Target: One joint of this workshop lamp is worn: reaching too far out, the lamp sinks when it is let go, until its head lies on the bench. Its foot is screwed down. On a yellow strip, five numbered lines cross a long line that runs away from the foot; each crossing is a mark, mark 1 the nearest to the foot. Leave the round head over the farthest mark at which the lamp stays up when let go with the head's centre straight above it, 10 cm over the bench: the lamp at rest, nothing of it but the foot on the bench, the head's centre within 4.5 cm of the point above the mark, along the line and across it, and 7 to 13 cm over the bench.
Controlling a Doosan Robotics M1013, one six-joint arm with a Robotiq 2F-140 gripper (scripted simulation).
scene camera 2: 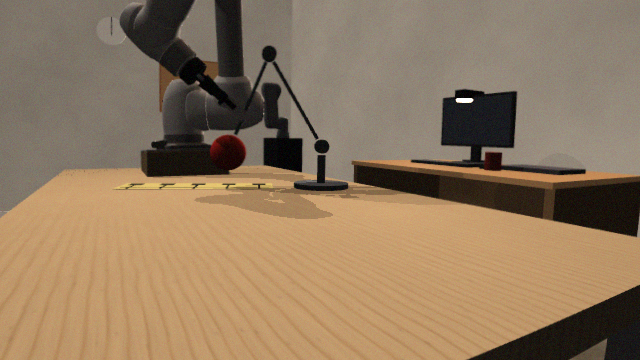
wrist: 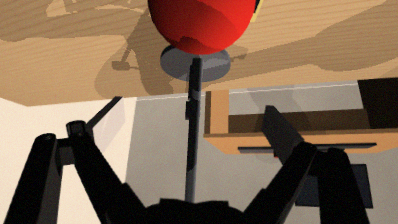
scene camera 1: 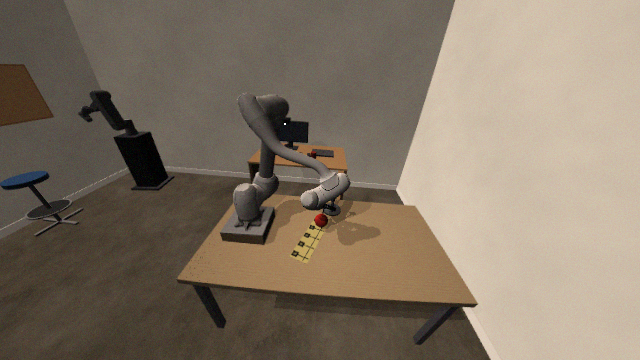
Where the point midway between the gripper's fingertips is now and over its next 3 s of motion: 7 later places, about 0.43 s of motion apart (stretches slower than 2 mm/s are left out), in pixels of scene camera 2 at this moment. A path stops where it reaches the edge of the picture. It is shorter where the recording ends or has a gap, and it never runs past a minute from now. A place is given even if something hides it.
My gripper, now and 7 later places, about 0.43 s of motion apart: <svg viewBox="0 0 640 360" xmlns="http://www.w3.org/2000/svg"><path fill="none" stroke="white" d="M245 118L237 110L224 99L212 89L212 88L214 87L219 86L226 95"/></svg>
